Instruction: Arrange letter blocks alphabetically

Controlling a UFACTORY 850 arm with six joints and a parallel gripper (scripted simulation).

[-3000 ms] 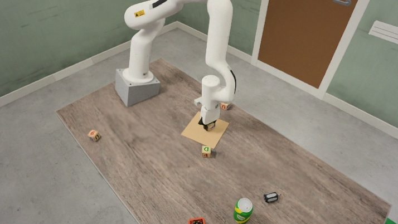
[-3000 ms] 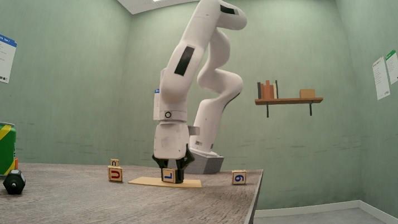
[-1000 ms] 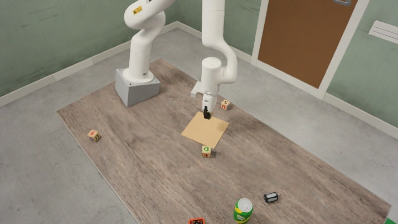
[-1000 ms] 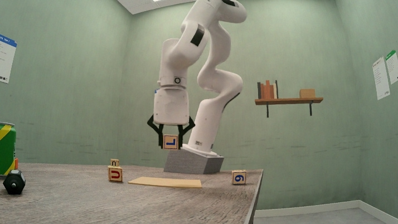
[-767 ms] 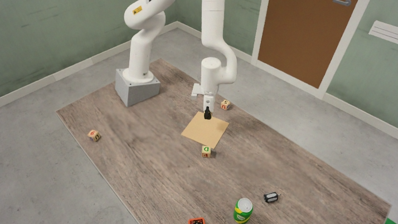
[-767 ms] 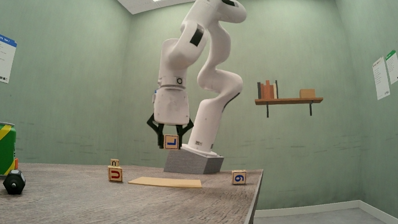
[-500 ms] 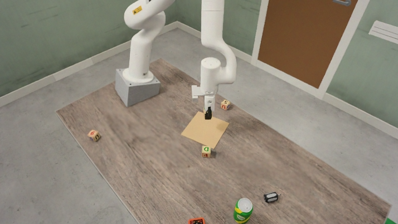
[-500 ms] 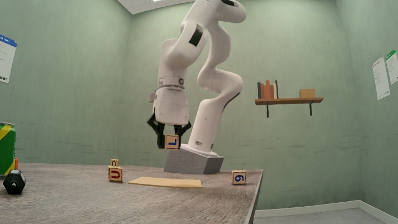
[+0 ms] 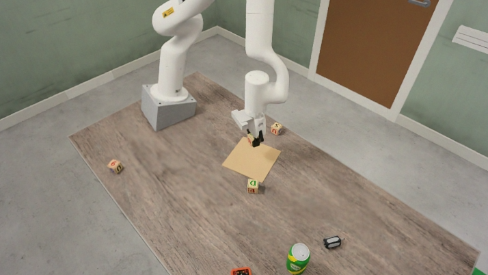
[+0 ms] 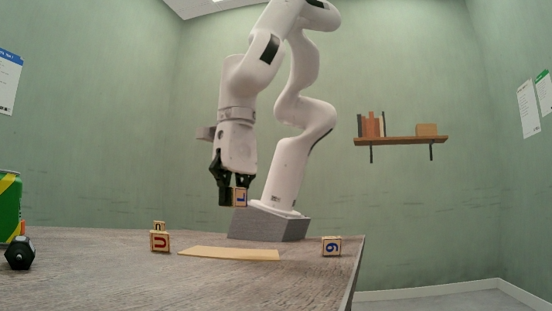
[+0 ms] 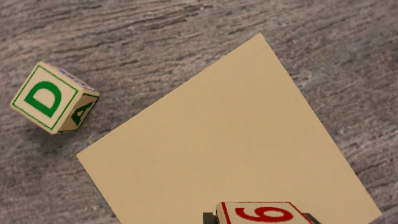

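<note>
The tan mat is 120 mm below my hand. The rest, counted from my hand: D block (100 mm ahead, 130 mm to the right, 100 mm below); black object (480 mm ahead, 120 mm to the right, 110 mm below); green can (420 mm ahead, 280 mm to the right, 60 mm below).
</note>
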